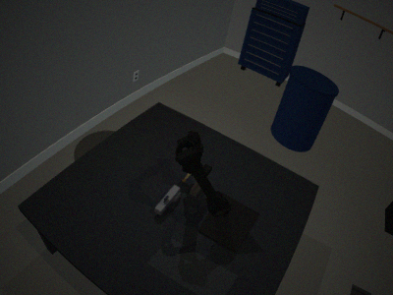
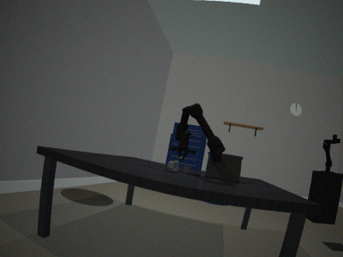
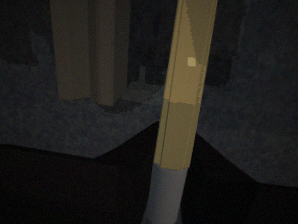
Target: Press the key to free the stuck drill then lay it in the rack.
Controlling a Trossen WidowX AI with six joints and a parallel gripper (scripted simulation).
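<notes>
My gripper tip is 4 cm to the right of the drill and 3 cm below it.
</notes>
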